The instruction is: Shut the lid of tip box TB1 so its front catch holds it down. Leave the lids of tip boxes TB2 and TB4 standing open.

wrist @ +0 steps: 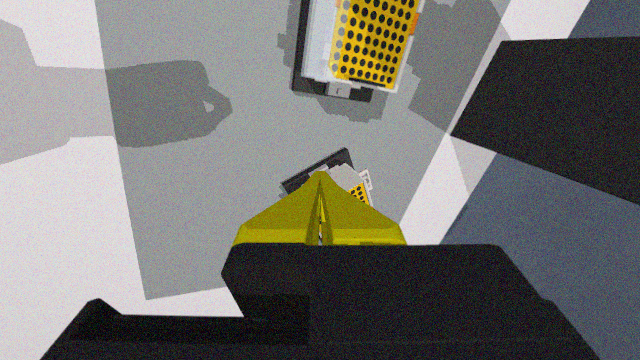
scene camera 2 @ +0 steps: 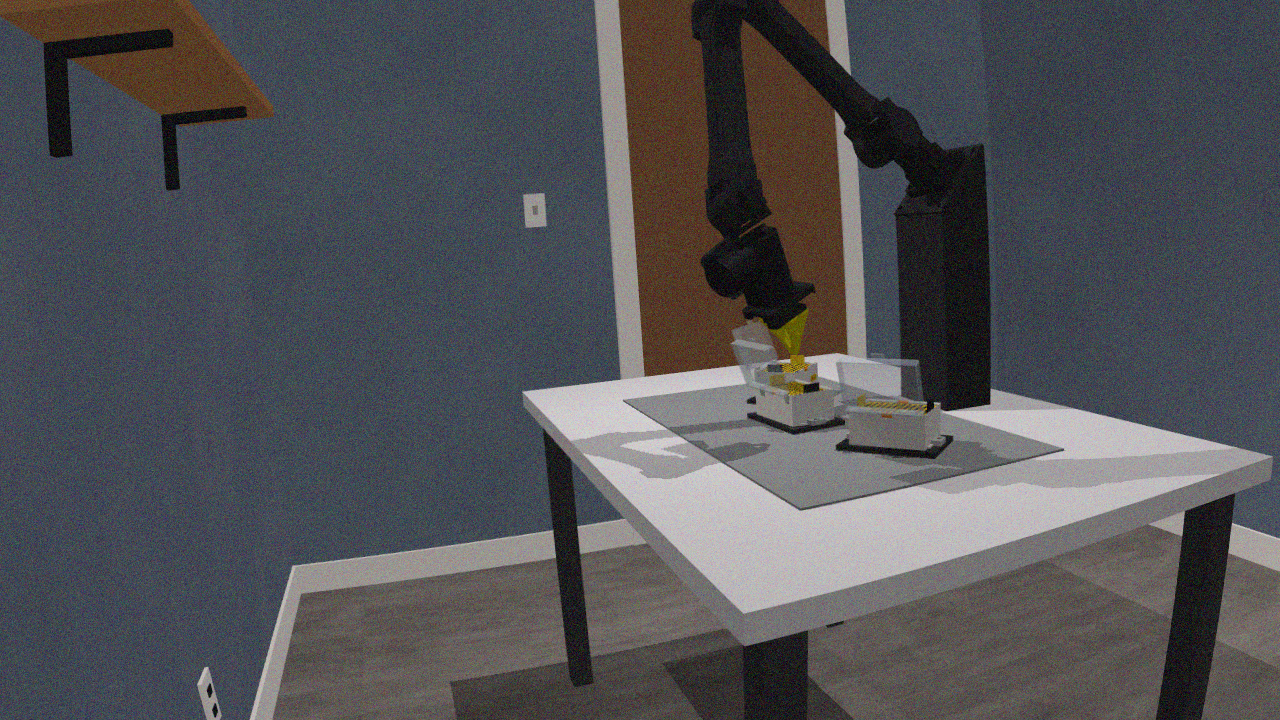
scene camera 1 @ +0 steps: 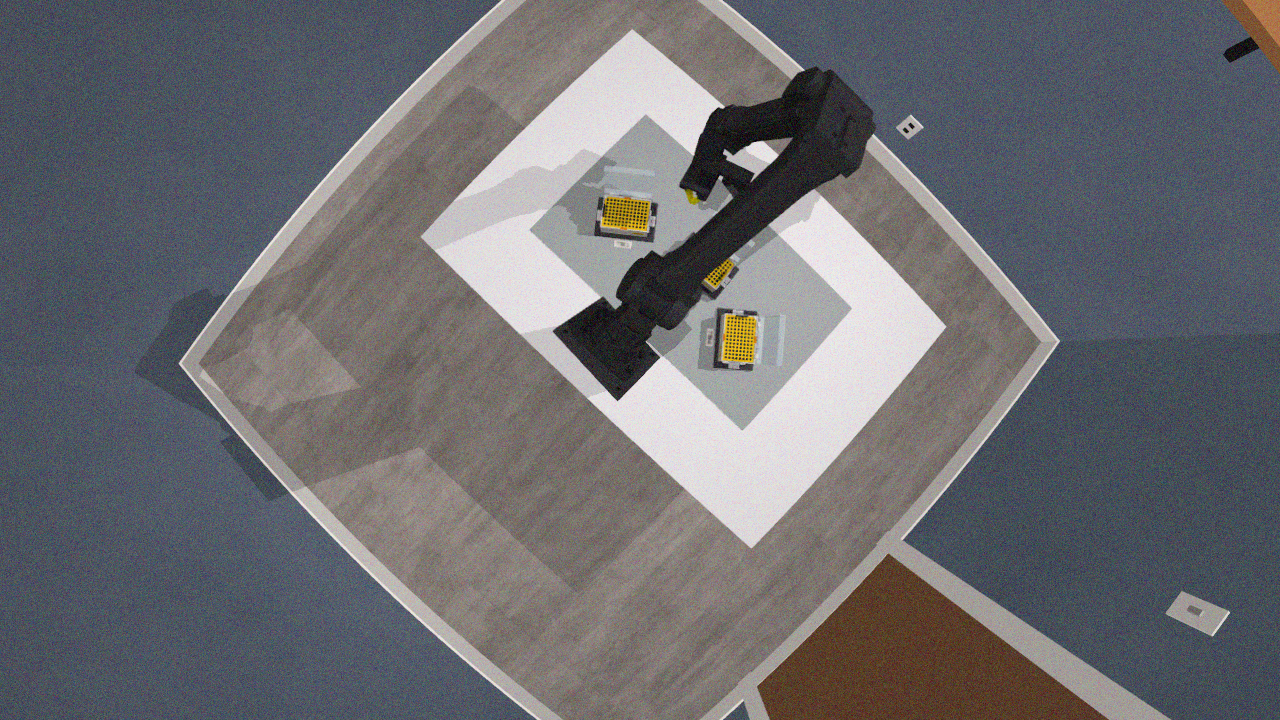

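Seen in the pictures: gripper, fingertip midpoint: (wrist: 320,179) (scene camera 2: 795,353) (scene camera 1: 692,203); arm's base, origin of the base link: (scene camera 2: 937,176) (scene camera 1: 609,346).
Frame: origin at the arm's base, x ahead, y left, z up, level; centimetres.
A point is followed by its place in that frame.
Note:
Three white tip boxes with yellow racks show; their labels are unreadable, so I cannot tell which is TB1, TB2 or TB4. One box (scene camera 1: 626,214) (scene camera 2: 890,428) @(x 32.0, y 21.9, z -38.1 cm) has its clear lid (scene camera 1: 629,171) @(x 35.3, y 23.1, z -26.7 cm) (scene camera 2: 881,379) @(x 35.3, y 23.9, z -30.1 cm) standing open. The middle box (scene camera 1: 718,273) @(x 31.1, y -8.5, z -36.1 cm) (scene camera 2: 794,410) (wrist: 370,40) @(x 31.9, y -2.3, z -36.1 cm) is partly hidden by the arm in scene camera 1; its lid (scene camera 2: 757,356) @(x 40.2, y -2.1, z -29.1 cm) stands open. The third box (scene camera 1: 738,338) @(x 21.2, y -22.5, z -36.1 cm) has its lid (scene camera 1: 774,339) @(x 25.7, y -28.9, z -30.9 cm) open. My gripper (scene camera 1: 692,199) @(x 38.7, y 6.9, z -27.8 cm) (scene camera 2: 797,358) @(x 38.7, y 6.9, z -27.8 cm) (wrist: 320,179) @(x 38.7, y 6.9, z -27.8 cm) is shut and empty, above the mat near the boxes; in the wrist view its fingers cover part of a box (wrist: 345,175) @(x 29.5, y 12.6, z -38.5 cm).
The boxes stand on a grey mat (scene camera 1: 796,295) @(x 41.2, y -28.9, z -41.9 cm) (scene camera 2: 698,407) @(x 39.7, y -26.2, z -41.8 cm) (wrist: 175,225) @(x 50.4, y 20.4, z -41.8 cm) on the white table (scene camera 1: 868,358) @(x 40.8, y -55.8, z -42.1 cm) (scene camera 2: 662,519) @(x 71.1, y 26.4, z -42.1 cm). The arm's base (scene camera 1: 608,349) @(x -0.4, y -0.4, z 5.1 cm) (scene camera 2: 944,304) @(x 6.3, y 6.8, z -22.9 cm) stands at one table edge. The arm passes over the middle of the mat. A wall shelf (scene camera 2: 152,53) is far off.

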